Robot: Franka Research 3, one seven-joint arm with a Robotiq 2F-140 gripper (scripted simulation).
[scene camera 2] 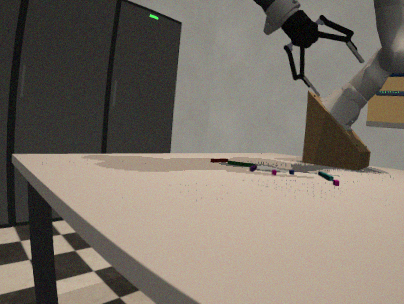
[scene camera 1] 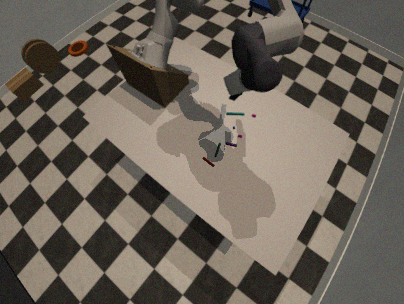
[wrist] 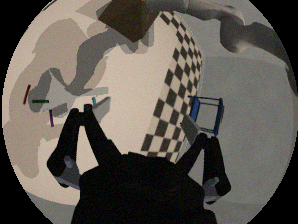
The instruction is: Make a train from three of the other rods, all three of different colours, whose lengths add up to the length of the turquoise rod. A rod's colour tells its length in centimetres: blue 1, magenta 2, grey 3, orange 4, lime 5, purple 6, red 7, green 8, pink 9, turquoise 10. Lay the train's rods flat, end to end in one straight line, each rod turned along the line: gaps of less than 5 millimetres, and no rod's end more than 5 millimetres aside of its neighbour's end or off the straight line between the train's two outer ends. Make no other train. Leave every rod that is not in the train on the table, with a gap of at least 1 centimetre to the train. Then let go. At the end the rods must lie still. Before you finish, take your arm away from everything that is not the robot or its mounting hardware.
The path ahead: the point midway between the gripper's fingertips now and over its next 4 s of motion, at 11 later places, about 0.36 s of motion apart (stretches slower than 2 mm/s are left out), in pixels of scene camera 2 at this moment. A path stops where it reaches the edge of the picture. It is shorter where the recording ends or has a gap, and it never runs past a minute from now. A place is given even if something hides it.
My gripper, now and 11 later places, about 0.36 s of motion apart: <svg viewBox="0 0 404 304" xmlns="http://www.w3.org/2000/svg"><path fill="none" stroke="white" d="M340 79L338 75L337 74L336 70L334 66L334 63L334 59L333 55L334 52L334 45L332 44L335 33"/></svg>
